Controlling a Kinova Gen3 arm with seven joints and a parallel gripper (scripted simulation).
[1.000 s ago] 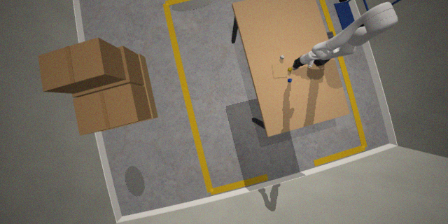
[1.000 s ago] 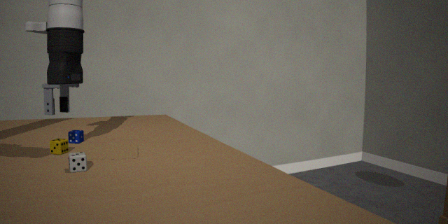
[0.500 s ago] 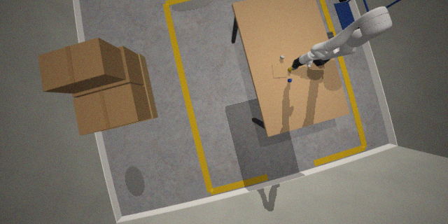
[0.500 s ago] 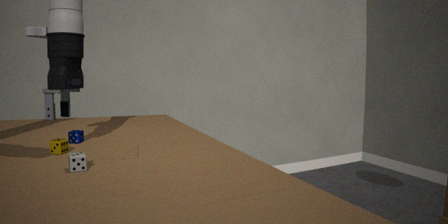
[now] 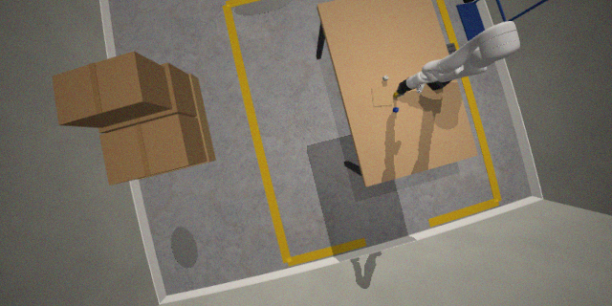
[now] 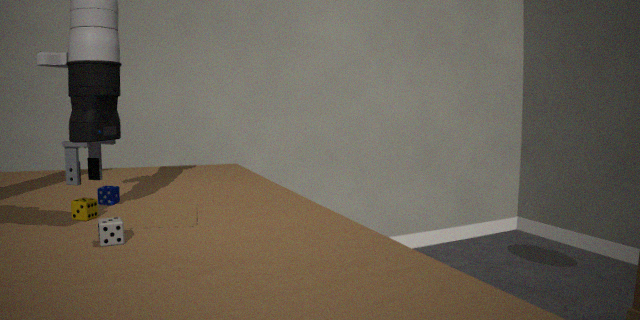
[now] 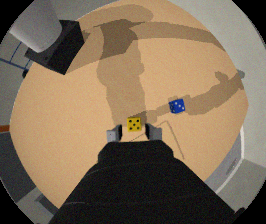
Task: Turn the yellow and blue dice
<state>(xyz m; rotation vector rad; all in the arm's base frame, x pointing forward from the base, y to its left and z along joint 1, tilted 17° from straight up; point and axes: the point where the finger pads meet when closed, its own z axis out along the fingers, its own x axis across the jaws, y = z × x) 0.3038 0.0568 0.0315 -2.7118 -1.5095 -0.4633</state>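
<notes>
My gripper is now 6 cm above the yellow die. Round my hand: white die 5 cm ahead, 13 cm to the right, 6 cm below; then tan mat 10 cm ahead, 7 cm below; then blue die 2 cm ahead, 12 cm to the left, 6 cm below.
</notes>
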